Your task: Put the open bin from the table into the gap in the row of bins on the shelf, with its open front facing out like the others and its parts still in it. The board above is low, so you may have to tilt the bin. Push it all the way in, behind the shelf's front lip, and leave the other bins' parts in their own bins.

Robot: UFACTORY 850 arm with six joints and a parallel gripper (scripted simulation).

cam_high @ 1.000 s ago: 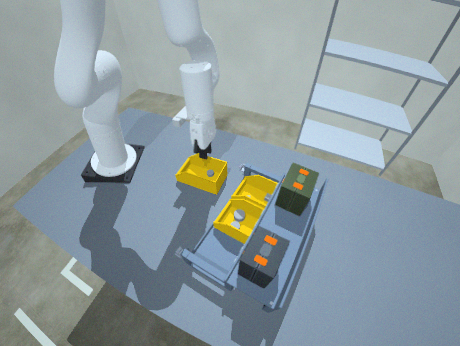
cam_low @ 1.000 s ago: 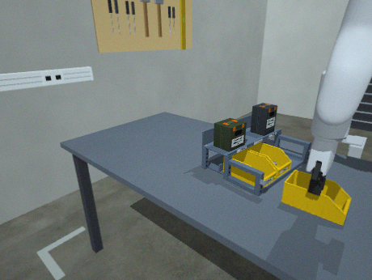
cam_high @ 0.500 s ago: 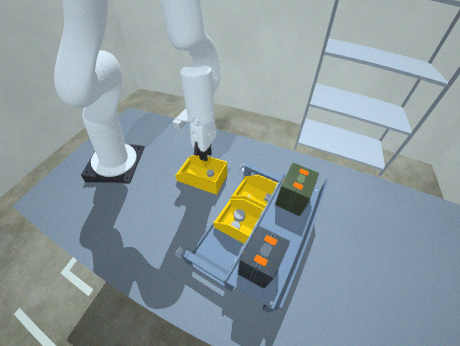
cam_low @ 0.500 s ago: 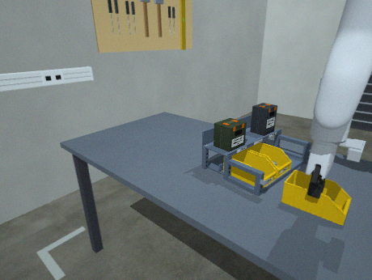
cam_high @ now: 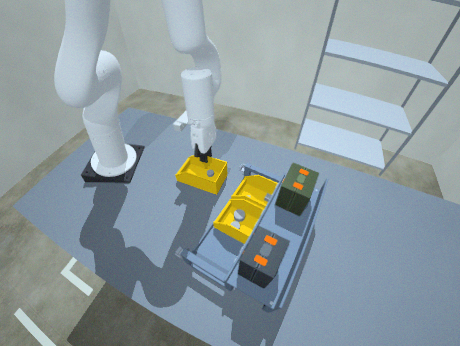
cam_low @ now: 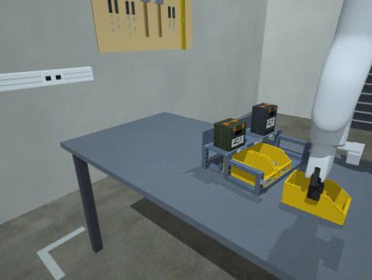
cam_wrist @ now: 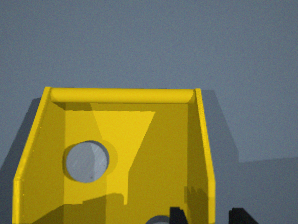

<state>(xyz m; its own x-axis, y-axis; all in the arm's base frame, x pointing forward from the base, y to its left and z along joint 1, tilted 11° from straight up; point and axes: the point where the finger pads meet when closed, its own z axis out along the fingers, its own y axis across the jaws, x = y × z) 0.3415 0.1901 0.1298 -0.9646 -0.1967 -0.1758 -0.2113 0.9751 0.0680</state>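
The yellow open bin lies 50 mm to the right of my hand, 40 mm below it and 10 mm ahead of it. Round my hand: grey part 70 mm below, 30 mm ahead, 20 mm to the right; then shelf 290 mm ahead, 130 mm to the right, 10 mm below; then grey disc part 80 mm to the right, 70 mm below, 10 mm behind.
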